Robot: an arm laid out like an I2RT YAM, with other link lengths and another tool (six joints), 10 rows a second.
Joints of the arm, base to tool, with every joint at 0 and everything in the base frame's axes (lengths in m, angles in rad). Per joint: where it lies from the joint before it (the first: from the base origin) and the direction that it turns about. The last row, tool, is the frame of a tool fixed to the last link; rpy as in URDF.
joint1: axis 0 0 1 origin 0 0 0.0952
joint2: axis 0 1 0 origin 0.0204 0.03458 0.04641
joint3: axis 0 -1 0 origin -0.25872 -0.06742 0
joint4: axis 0 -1 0 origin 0.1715 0.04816 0.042
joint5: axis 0 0 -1 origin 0.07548 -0.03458 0.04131
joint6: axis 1 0 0 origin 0.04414 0 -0.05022
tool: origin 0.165 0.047 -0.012 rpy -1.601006 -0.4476 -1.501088
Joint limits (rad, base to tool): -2.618..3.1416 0..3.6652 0..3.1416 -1.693..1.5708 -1.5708..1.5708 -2.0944..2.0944
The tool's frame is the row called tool.
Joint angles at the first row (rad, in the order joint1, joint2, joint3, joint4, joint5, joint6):
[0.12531, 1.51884, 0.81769, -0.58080, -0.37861, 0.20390]
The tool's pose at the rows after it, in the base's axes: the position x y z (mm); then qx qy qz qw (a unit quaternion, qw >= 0):
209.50, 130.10, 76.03, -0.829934, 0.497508, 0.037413, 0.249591
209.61, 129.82, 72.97, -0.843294, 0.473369, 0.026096, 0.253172
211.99, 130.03, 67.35, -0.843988, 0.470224, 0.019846, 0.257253
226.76, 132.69, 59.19, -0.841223, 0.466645, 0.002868, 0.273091
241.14, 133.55, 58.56, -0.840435, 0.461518, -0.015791, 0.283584
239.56, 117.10, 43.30, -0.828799, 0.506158, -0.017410, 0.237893
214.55, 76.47, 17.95, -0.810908, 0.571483, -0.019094, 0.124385
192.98, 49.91, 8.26, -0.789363, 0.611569, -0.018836, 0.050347
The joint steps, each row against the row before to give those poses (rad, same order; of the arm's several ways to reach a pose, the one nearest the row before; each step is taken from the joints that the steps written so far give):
[-0.00002, 0.00039, 0.00001, 0.00152, -0.00001, -0.05229]
[0.00005, 0.00229, -0.01718, 0.03360, 0.00001, -0.05336]
[-0.00001, 0.00953, -0.03280, 0.05720, 0.00038, -0.00305]
[-0.00002, 0.04119, -0.04236, 0.13314, -0.00420, 0.00837]
[-0.00002, 0.02369, -0.00074, 0.06828, 0.00533, 0.00036]
[0.00002, 0.01714, 0.00002, -0.03551, 0.09042, 0.06181]
[-0.00002, 0.00532, -0.00001, -0.14382, 0.19073, 0.08239]
[0.00002, 0.00000, -0.00001, -0.10489, 0.11369, 0.07555]

